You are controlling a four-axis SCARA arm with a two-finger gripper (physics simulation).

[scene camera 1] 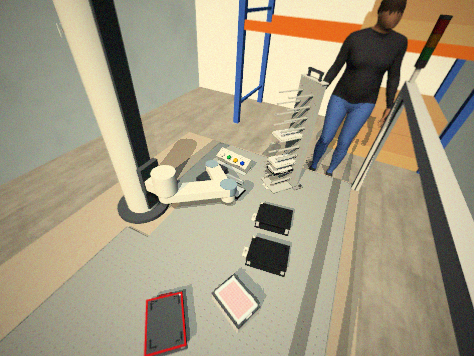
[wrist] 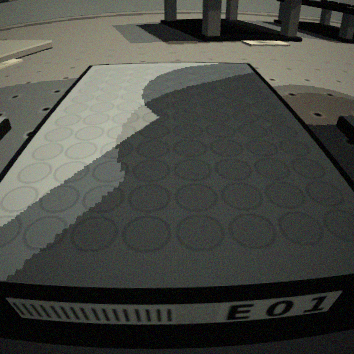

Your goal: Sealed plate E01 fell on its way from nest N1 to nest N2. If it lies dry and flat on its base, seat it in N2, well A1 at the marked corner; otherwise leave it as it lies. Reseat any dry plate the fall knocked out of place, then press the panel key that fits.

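Where they show: gripper, fingertip midpoint: (wrist: 173, 97); arm's base, origin of the base link: (scene camera 1: 144, 204).
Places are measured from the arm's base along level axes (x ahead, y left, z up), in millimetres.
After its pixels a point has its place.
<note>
Sealed plate E01 (wrist: 200, 200) {x 310, y 308, z 27 mm} (scene camera 1: 241, 187) {x 394, y 343, z 27 mm} lies label side toward the wrist camera, its lettering upright and lid facing up; its underside is hidden. Light and dark areas cross its lid. My gripper (wrist: 174, 127) {x 374, y 304, z 23 mm} is open, its fingertips at the left and right edges of the wrist view, plate E01 between them and untouched. The arm hides it in the scene view. Darker patches with rounded edges flank the plate; I cannot tell shadow from wetness. Two black nests (scene camera 1: 274, 218) {x 639, y 184, z 66 mm} (scene camera 1: 268, 255) {x 680, y -7, z 57 mm} show no plate on top; their names are unreadable. The panel (scene camera 1: 234, 159) {x 271, y 494, z 83 mm} has green, yellow and blue keys.
A tall plate rack (scene camera 1: 309, 110) {x 625, y 521, z 474 mm} stands beyond the arm. A pink-topped plate (scene camera 1: 236, 300) {x 644, y -235, z 84 mm} lies askew nearer the camera, beside a red-edged dark mat (scene camera 1: 185, 320) {x 509, y -346, z 13 mm}. A person (scene camera 1: 370, 65) stands behind the rack, close to the table. A signal tower (scene camera 1: 434, 42) {x 989, y 686, z 772 mm} is at right.
</note>
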